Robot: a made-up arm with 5 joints.
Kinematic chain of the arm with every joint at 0, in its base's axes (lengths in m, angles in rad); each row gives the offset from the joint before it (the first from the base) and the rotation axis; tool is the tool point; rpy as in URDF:
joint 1: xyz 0 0 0.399 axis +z
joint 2: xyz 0 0 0 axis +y
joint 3: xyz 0.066 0 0.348 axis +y
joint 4: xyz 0.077 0 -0.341 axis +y
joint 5: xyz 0.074 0 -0.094 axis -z
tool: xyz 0 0 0 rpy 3.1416 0 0
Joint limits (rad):
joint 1: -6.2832..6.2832
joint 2: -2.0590..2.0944
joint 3: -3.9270..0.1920
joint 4: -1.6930..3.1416
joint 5: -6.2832..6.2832
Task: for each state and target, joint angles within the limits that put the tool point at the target. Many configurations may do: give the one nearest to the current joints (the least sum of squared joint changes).
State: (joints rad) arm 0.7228 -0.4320 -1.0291 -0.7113 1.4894
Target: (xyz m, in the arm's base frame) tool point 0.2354 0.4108 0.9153
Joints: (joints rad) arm 1.0504 0.0308 -1.5614 -0.4857 1.4894
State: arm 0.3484 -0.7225 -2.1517 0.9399 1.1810
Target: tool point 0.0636 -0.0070 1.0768
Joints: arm -0.1096 -0.7318 -1.7721 1.1225 1.1810
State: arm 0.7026 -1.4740 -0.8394 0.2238 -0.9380
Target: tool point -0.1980 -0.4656 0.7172
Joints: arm 1.1687 -2.0590 -1.0965 -0.1205 -0.9380
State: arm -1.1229 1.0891 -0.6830 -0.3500 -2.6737
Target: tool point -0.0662 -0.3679 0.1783
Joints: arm -1.7488 0.7564 -0.5259 -0.4139 -2.6737
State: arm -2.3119 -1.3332 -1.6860 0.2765 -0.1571
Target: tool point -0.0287 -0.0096 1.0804
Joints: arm -2.8188 -0.8382 -1.5026 0.3312 -0.1571
